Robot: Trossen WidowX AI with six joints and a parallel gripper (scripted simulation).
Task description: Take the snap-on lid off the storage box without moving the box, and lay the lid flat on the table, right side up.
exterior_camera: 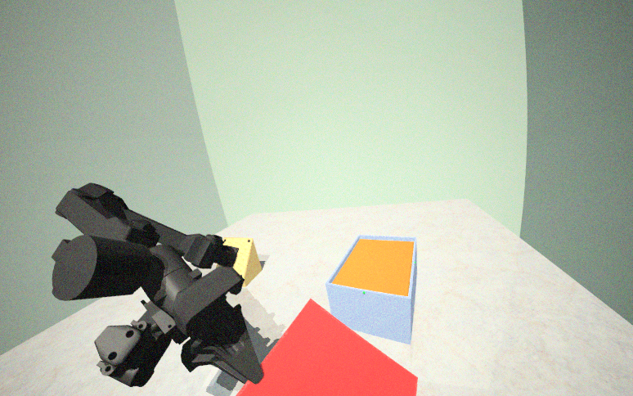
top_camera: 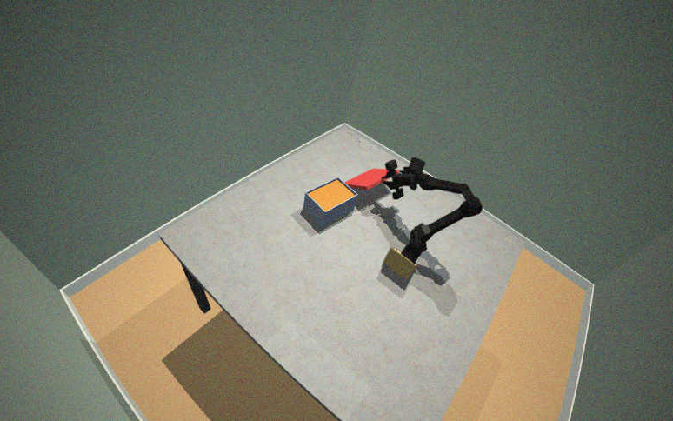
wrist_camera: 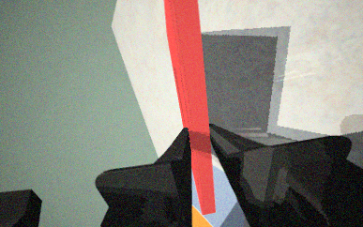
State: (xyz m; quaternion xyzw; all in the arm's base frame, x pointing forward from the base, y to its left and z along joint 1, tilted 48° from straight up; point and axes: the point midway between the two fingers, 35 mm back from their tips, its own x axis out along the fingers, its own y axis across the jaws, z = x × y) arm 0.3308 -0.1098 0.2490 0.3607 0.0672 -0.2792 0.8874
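Right now the lid is 7 cm ahead of my gripper tip and 4 cm below it. The rest, counted from my gripper tip: pale blue storage box 27 cm to the left, 8 cm ahead, 6 cm below.
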